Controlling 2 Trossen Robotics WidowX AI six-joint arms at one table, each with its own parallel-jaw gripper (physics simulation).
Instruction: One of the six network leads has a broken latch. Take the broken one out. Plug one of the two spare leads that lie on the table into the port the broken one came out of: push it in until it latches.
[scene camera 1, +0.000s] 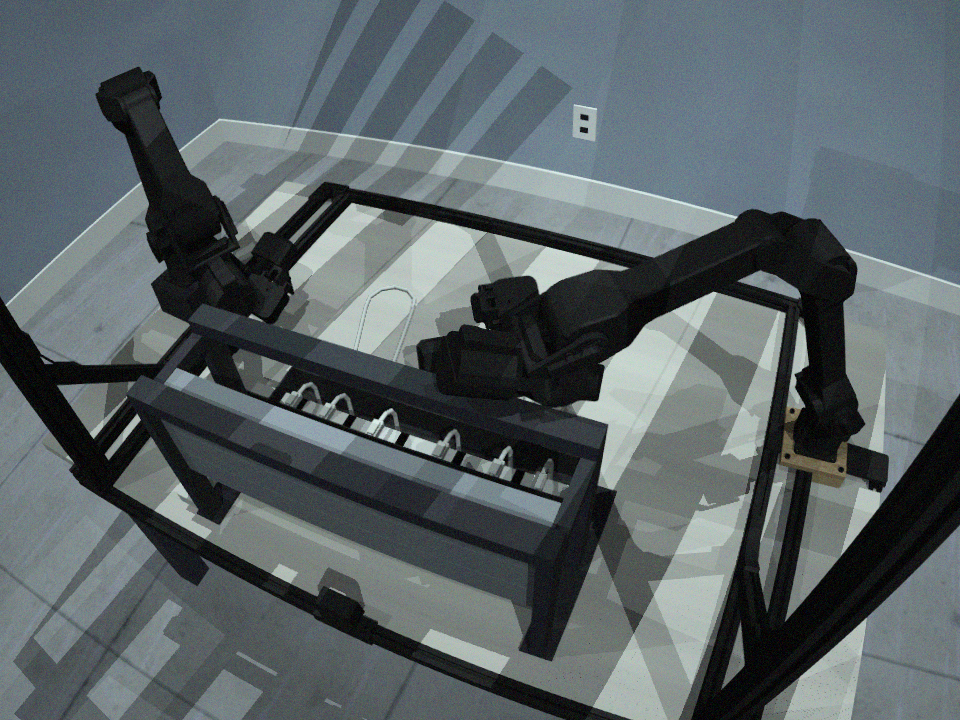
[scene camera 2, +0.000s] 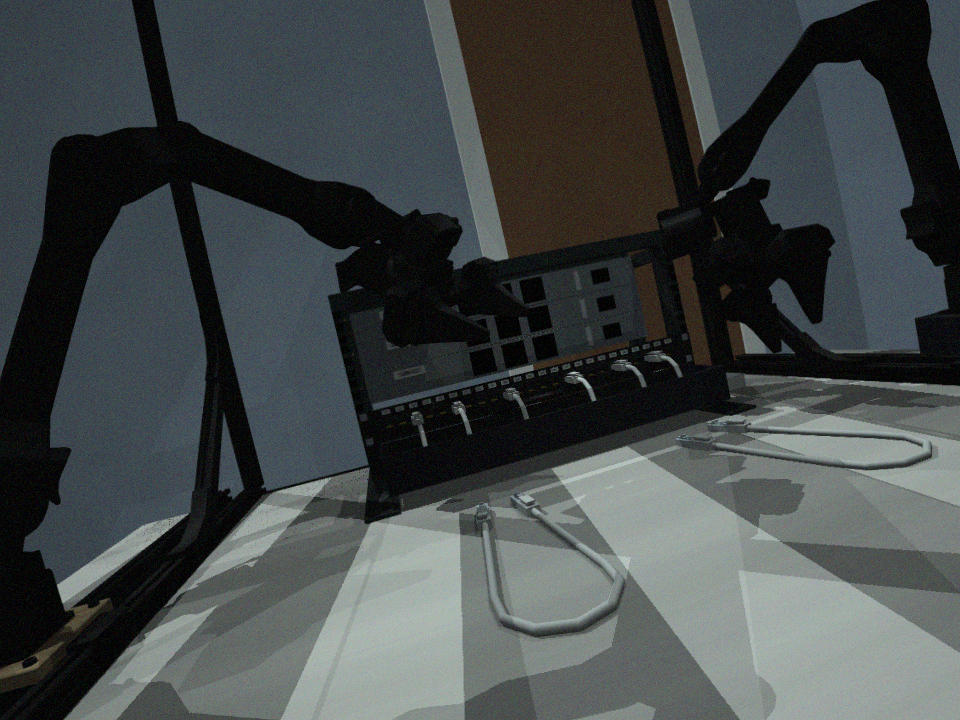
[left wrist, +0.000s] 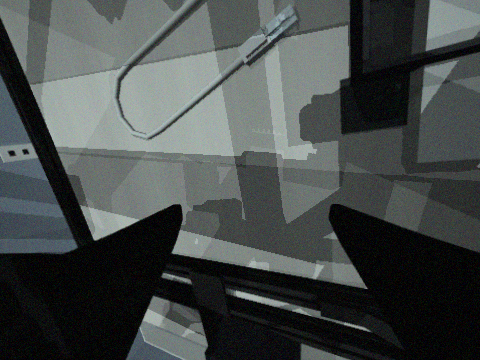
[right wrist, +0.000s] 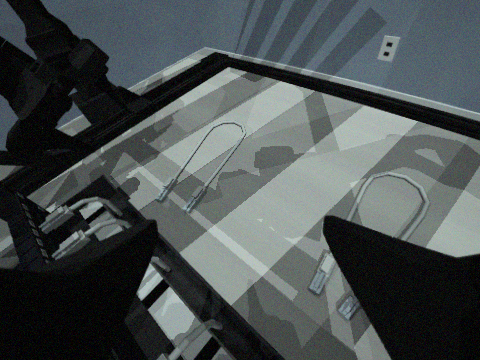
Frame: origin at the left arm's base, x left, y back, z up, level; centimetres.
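Where they show: left gripper, fingertip midpoint: (scene camera 2: 796, 338) (left wrist: 255, 211) (right wrist: 111, 130); right gripper, fingertip midpoint: (scene camera 2: 509, 323) (right wrist: 241, 225); left arm's base, origin of the base link: (right wrist: 92, 91); right arm's base, origin of the base link: (scene camera 1: 816, 440) (scene camera 2: 7, 647).
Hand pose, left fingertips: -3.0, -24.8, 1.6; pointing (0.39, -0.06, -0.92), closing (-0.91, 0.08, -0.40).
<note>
Things, the pixels of their centre, and the offset from my left fingertips, as dx, dy, dz. "spot": a spot on its surface instead.
- rack, body centre: (scene camera 1: 382, 451) (scene camera 2: 525, 354) -14.7, -30.0, +4.8
- white lead, body centre: (scene camera 1: 389, 426) (scene camera 2: 588, 402) -7.2, -24.8, -2.6
- spare lead, surface spot: (scene camera 2: 535, 629) spot: +27.1, -40.8, -7.8
- foot, surface spot: (left wrist: 374, 107) spot: -6.8, -5.4, -7.9
Several network leads stand plugged in a row along the rack (scene camera 1: 348, 496) (scene camera 2: 558, 434); one is the white lead (scene camera 2: 580, 383) near the row's middle. Which latch is broken cannot be told. One spare lead (scene camera 2: 535, 629) (right wrist: 387, 174) lies looped on the table. The other spare lead (scene camera 1: 387, 289) (scene camera 2: 868, 466) (right wrist: 227, 123) lies nearer the left gripper; its connector (left wrist: 255, 49) shows in the left wrist view. My right gripper (scene camera 2: 505, 321) (right wrist: 241, 225) is open and empty, above the plugged row. My left gripper (scene camera 2: 797, 334) (left wrist: 255, 211) is open and empty, beside the rack's end.
Black frame bars edge the table, with one bar (scene camera 1: 496, 222) along the far side. The rack stands on feet, with one foot (left wrist: 374, 107) in the left wrist view. A wall outlet (scene camera 1: 584, 122) (right wrist: 388, 48) is on the wall.
</note>
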